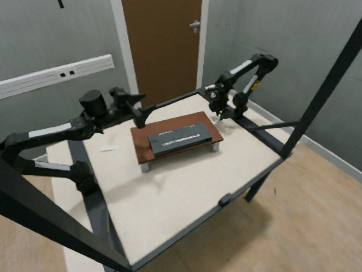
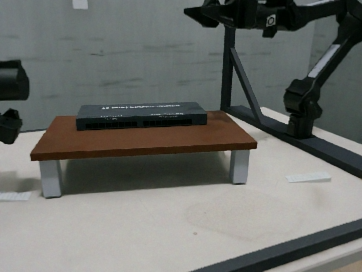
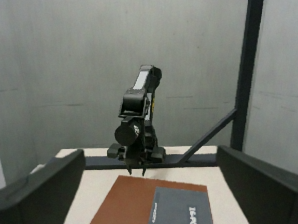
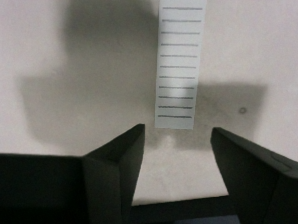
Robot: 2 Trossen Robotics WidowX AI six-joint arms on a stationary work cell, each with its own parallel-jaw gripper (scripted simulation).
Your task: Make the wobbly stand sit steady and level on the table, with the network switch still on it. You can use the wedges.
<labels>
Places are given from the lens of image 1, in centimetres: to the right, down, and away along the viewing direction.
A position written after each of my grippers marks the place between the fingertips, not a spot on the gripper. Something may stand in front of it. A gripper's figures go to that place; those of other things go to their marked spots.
my left gripper (image 1: 150, 100): -12, -14, 66
dark network switch (image 1: 177, 139): -2, 2, 82
</labels>
